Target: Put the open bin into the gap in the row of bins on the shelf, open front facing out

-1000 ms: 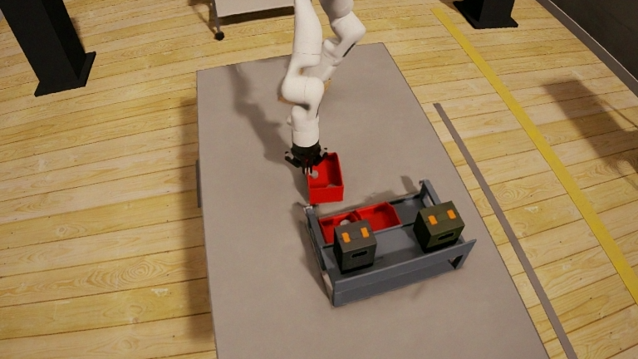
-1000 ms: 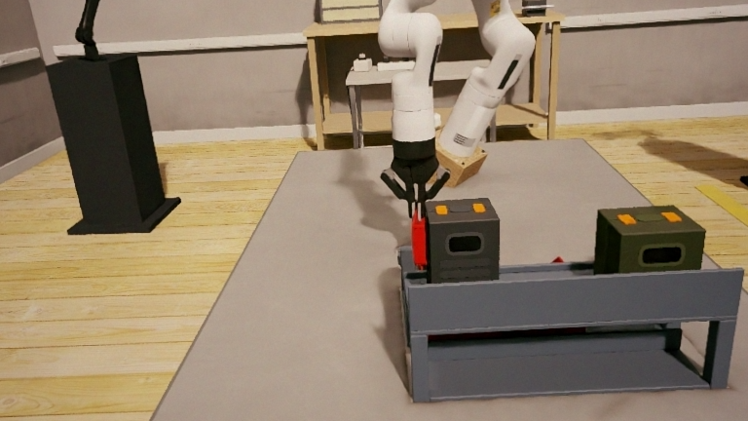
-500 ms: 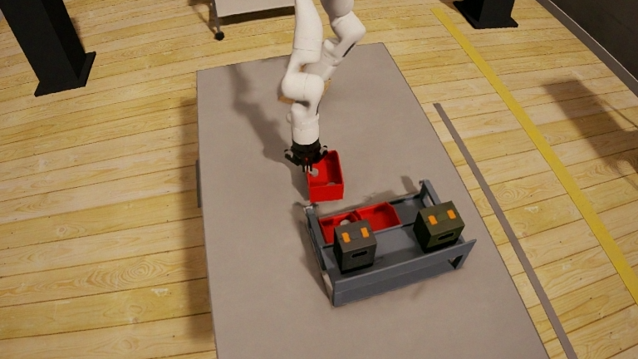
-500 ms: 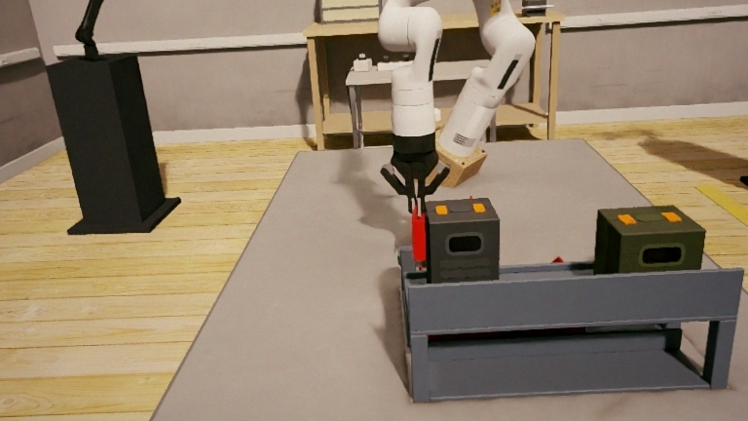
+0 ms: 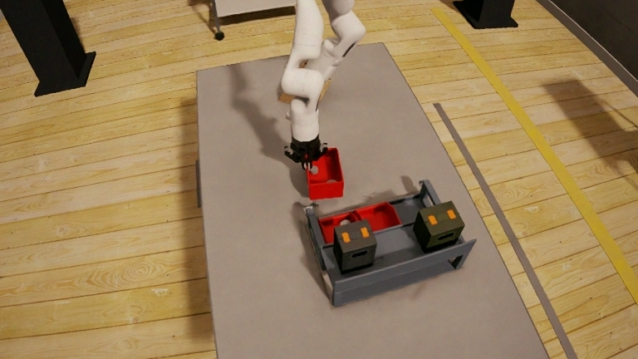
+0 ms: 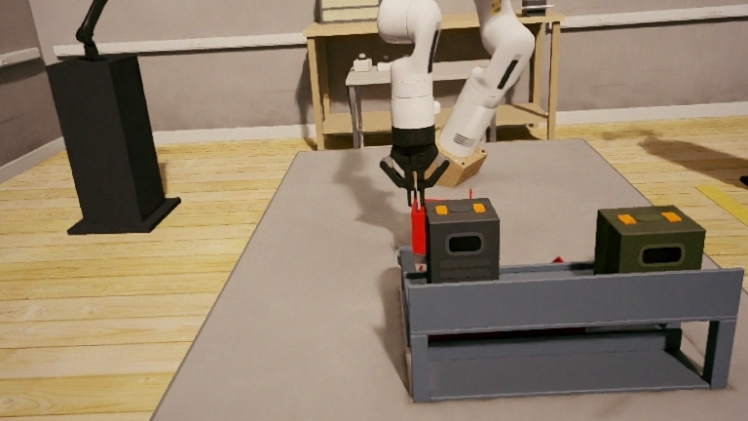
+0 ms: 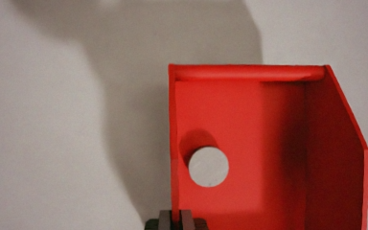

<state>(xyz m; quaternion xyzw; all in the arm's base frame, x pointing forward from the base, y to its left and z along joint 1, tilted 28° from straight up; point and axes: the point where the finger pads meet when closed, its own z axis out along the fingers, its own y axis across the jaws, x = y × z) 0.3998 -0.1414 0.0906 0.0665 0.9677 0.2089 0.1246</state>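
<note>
The grey round part is 30 mm behind my hand, 20 mm to the left of it and 60 mm below it. Also, from my hand: dark grey box 320 mm ahead, 60 mm to the left, 50 mm above; green box 310 mm ahead, 290 mm to the left, 40 mm above; grey shelf 250 mm ahead, 170 mm to the left, 40 mm below.
</note>
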